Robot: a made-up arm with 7 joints.
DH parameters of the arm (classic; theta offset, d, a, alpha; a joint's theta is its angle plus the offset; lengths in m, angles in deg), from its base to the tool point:
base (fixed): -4.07 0 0 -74.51
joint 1: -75.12 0.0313 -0.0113 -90
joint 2: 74 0 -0.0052 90
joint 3: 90 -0.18 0.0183 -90
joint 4: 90 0.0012 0.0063 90
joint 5: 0 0.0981 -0.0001 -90
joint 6: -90 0 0.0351 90
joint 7: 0 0 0 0
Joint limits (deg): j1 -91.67..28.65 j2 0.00..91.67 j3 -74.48..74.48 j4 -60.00..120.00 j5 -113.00..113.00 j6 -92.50..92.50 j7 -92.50..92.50
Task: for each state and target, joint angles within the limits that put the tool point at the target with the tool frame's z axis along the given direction. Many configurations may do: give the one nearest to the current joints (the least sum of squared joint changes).
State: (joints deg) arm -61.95 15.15 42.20 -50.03 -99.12 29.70 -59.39
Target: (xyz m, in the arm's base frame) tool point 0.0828 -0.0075 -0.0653 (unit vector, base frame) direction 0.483 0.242 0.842
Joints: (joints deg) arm -28.47 0.56 -5.81 -60.00 -112.30 66.25 -59.39
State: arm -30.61 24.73 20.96 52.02 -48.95 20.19 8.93
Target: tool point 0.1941 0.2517 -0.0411 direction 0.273 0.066 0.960
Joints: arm -39.99 62.95 16.21 33.04 -40.39 33.41 8.93
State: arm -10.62 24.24 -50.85 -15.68 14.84 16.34 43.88
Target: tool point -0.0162 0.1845 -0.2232 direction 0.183 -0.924 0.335
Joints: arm 11.11 58.99 -49.62 26.32 7.28 -20.31 43.88
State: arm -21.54 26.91 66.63 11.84 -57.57 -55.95 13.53
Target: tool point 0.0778 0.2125 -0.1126 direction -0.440 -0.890 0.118
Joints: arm -26.67 21.01 74.48 11.96 -11.95 -71.42 13.53
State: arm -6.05 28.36 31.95 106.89 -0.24 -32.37 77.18
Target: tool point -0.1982 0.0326 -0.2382 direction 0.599 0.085 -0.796
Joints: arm 20.78 1.42 15.43 106.10 15.20 3.09 77.18
